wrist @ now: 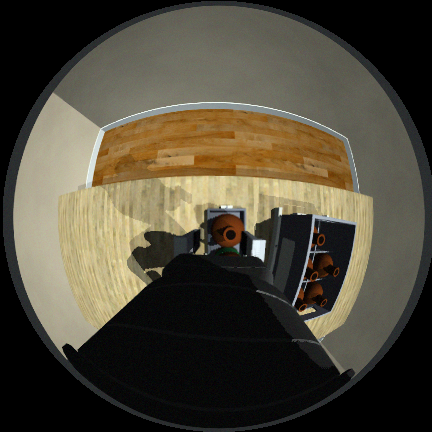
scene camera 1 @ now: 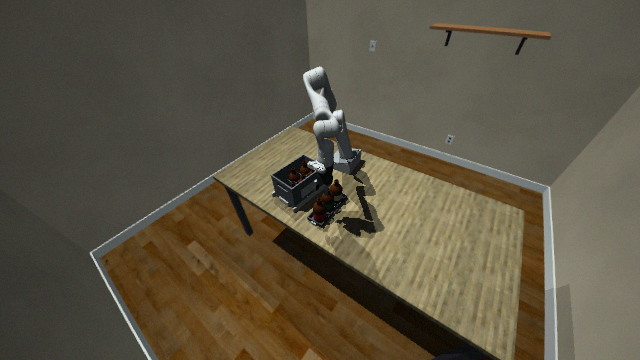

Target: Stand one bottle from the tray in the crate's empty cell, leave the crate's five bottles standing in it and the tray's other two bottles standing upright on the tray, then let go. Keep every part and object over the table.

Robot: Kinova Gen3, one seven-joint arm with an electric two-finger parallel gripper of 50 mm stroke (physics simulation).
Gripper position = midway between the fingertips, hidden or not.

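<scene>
My gripper (wrist: 220, 238), red-labelled brown bottle (wrist: 225, 229): both visible.
</scene>
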